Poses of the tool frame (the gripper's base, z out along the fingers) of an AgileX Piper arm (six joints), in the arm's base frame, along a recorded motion.
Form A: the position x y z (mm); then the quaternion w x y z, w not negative.
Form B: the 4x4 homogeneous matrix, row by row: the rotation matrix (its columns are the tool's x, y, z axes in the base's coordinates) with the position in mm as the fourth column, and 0 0 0 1 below. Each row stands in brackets. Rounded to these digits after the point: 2 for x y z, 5 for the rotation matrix.
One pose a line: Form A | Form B
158.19 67.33 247.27 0.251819 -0.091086 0.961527 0.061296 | [[-0.85658 -0.20603 0.47309 158.19], [-0.14429 0.97589 0.16375 67.33], [-0.49543 0.07200 -0.86566 247.27], [0 0 0 1]]
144.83 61.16 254.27 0.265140 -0.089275 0.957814 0.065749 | [[-0.84346 -0.20588 0.49617 144.83], [-0.13615 0.97541 0.17329 61.16], [-0.51965 0.07861 -0.85076 254.27], [0 0 0 1]]
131.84 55.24 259.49 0.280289 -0.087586 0.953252 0.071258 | [[-0.82753 -0.20693 0.52189 131.84], [-0.12704 0.97450 0.18495 55.24], [-0.54685 0.08675 -0.83272 259.49], [0 0 0 1]]
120.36 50.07 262.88 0.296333 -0.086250 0.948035 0.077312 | [[-0.80950 -0.20936 0.54853 120.36], [-0.11772 0.97317 0.19771 50.07], [-0.57520 0.09547 -0.81242 262.88], [0 0 0 1]]
